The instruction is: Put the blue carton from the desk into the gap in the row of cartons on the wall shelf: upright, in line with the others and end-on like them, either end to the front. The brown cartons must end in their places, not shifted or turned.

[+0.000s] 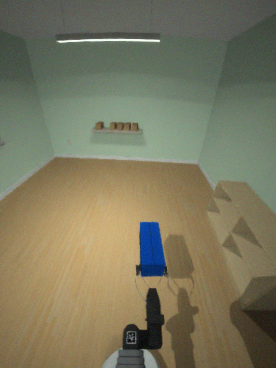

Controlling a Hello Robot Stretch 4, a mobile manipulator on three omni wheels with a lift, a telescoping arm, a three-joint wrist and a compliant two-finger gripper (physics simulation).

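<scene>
The blue carton [151,247] is long and box-shaped. It is held above the floor, its long side pointing away from me toward the far wall. My gripper [152,271] is shut on the near end of the blue carton, with one fingertip on each side. The wall shelf [117,132] is small and far off on the back wall. Brown cartons stand in a row on it: one carton [99,125] at the left, then a gap, then several cartons [120,126] close together to the right.
A long light-wood cabinet [256,220] with open compartments stands along the right side, near the gripper. Wooden floor [95,215] stretches to the back wall [165,100]. Side walls stand left and right. The shadow of the carton and arm falls on the floor to the right.
</scene>
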